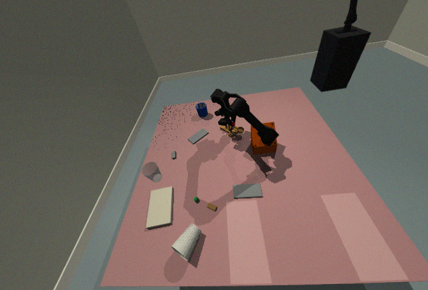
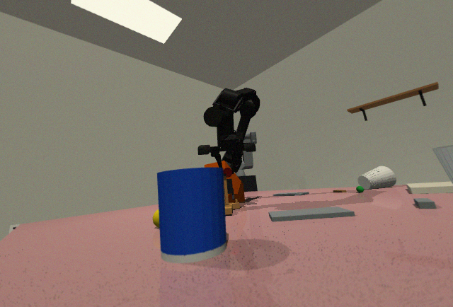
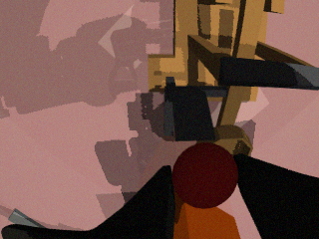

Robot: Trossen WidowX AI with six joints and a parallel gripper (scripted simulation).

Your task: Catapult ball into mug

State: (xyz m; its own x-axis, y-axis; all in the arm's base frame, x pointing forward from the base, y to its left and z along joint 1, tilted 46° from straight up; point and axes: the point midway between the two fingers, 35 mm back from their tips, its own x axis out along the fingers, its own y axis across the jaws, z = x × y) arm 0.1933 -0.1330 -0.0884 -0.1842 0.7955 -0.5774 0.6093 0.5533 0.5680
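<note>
Right now my gripper tip is 10 mm below the red ball. Round my gripper tip: yellow ball: 40 mm ahead, 250 mm to the right, 90 mm below; then blue mug: 230 mm ahead, 300 mm to the right, 80 mm below; then wooden catapult: 30 mm to the right, 60 mm below.
</note>
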